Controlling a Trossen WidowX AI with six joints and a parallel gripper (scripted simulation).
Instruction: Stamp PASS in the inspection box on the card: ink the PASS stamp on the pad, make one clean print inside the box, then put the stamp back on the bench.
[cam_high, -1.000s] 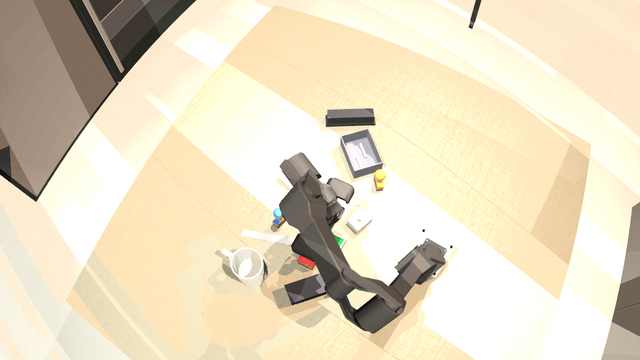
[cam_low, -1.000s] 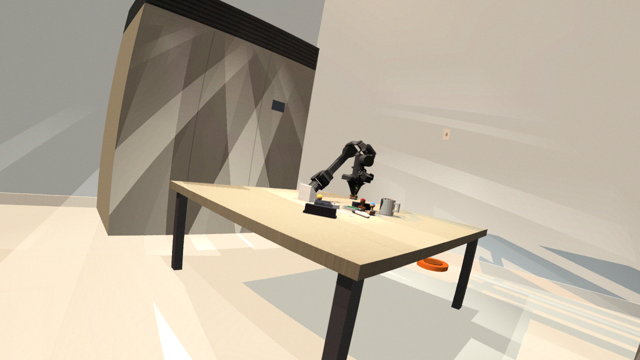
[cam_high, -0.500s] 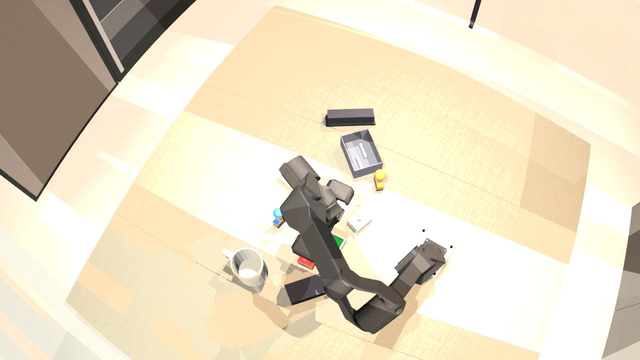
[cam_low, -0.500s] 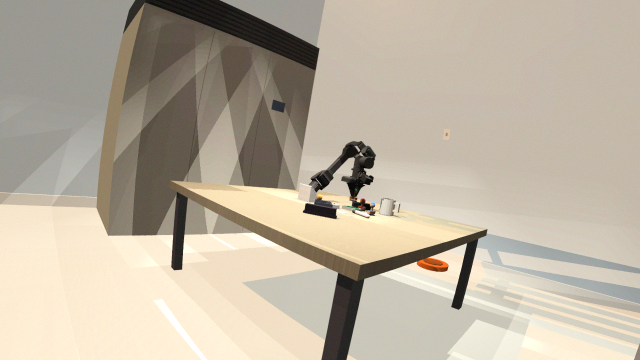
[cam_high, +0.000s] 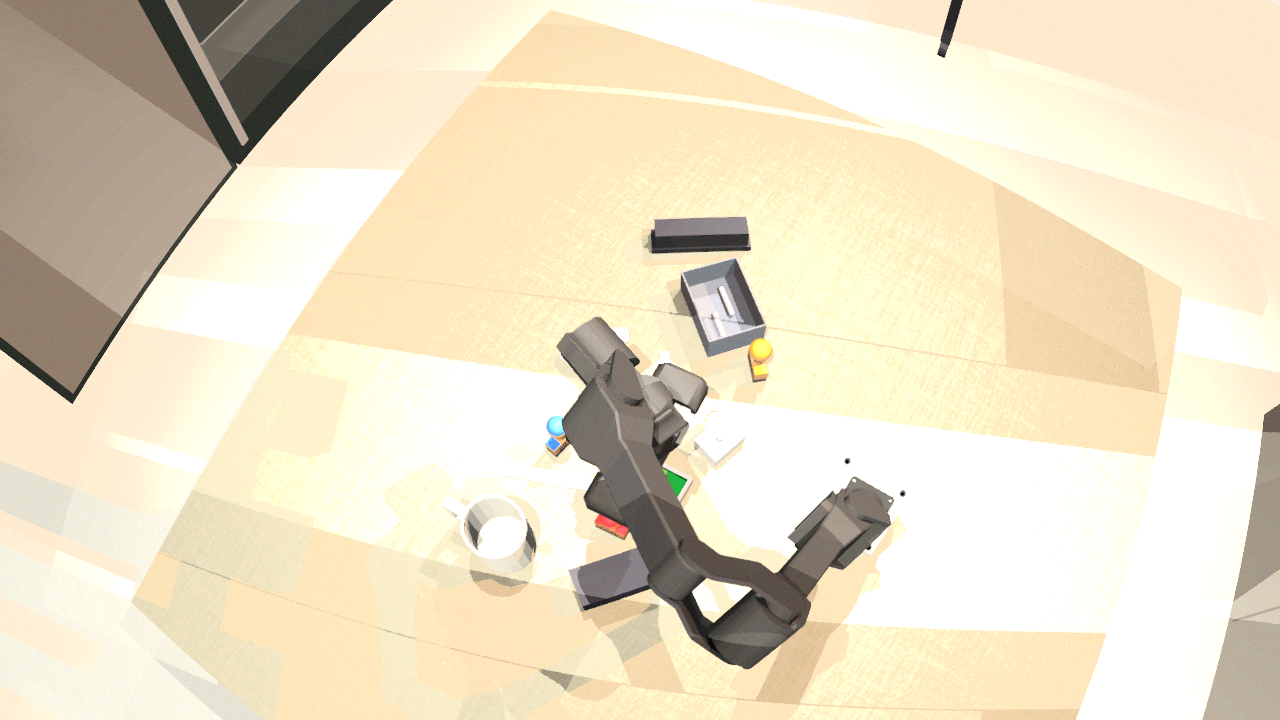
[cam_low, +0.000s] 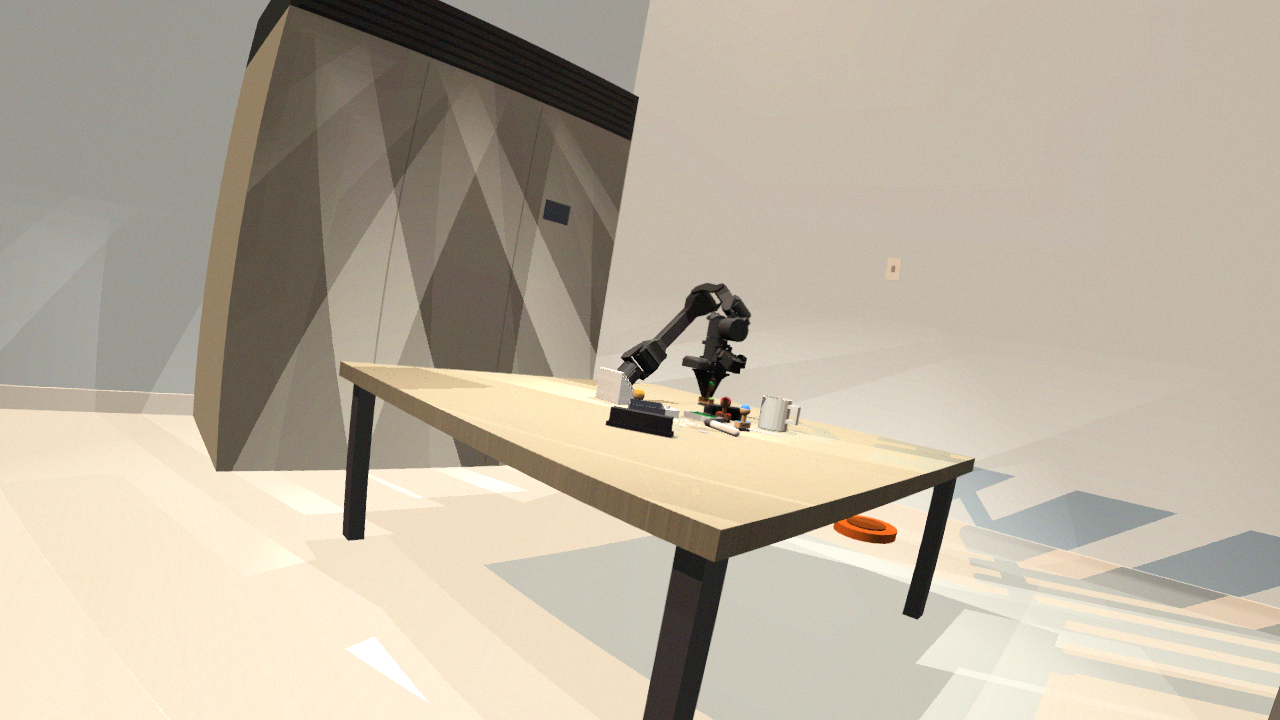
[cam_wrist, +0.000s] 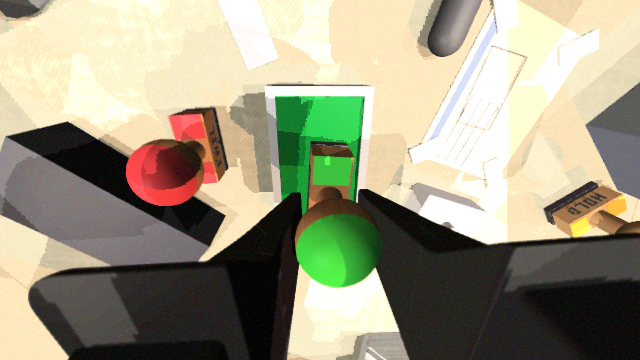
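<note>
Right now the green ink pad is 60 mm below my gripper tip. From my gripper tip the other things lie so: green stamp: right at my gripper tip; blue stamp: 120 mm ahead, 40 mm below, 10 mm to the left; red stamp: 70 mm to the left, 40 mm below, 10 mm ahead.
</note>
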